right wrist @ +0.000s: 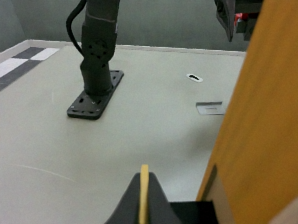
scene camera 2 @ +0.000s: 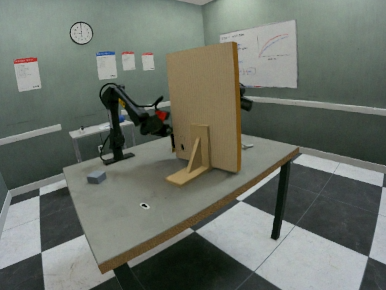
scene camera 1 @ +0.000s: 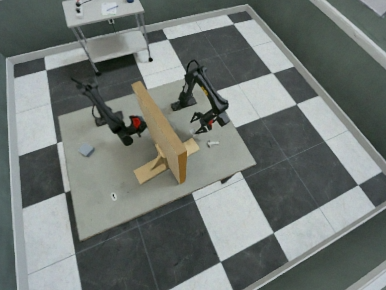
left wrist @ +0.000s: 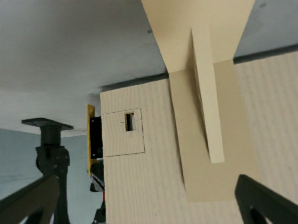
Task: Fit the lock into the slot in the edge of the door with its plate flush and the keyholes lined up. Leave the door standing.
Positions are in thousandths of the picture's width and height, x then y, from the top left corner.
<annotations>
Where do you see a door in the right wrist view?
At 824,757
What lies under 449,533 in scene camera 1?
A door.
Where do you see a door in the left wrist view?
At 767,529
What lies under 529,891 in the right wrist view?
My right gripper.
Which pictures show the door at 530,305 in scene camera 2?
The right wrist view, scene camera 2, scene camera 1 and the left wrist view: all of them.
</annotations>
